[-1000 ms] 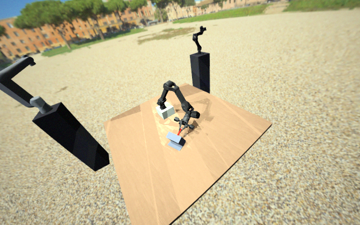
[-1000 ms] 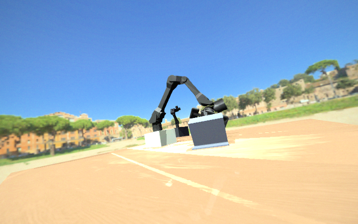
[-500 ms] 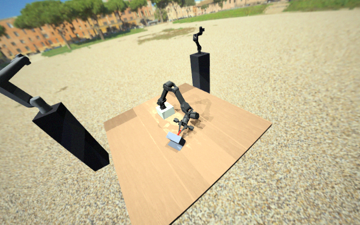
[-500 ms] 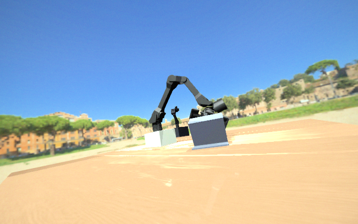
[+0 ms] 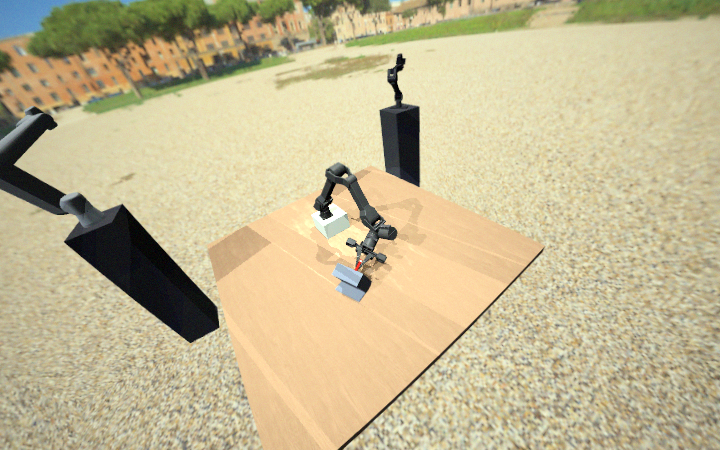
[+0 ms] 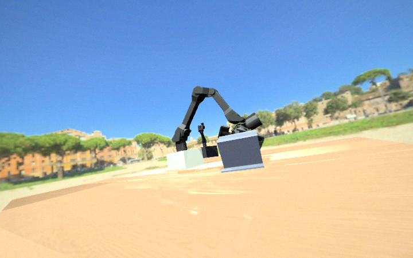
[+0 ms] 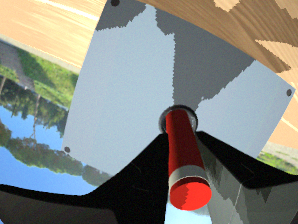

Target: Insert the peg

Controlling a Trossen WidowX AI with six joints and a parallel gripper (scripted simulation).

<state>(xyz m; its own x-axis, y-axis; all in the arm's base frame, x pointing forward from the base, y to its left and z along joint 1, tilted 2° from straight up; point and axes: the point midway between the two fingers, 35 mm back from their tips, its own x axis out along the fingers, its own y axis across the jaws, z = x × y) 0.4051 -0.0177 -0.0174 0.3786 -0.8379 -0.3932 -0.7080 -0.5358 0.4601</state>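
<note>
Now: gripper tip 40 mm to the left of the sloped panel, 20 mm short of it and 20 mm above it. Also, from my gripper tip: red peg (10 mm to the left, 10 mm behind, 10 mm above).
</note>
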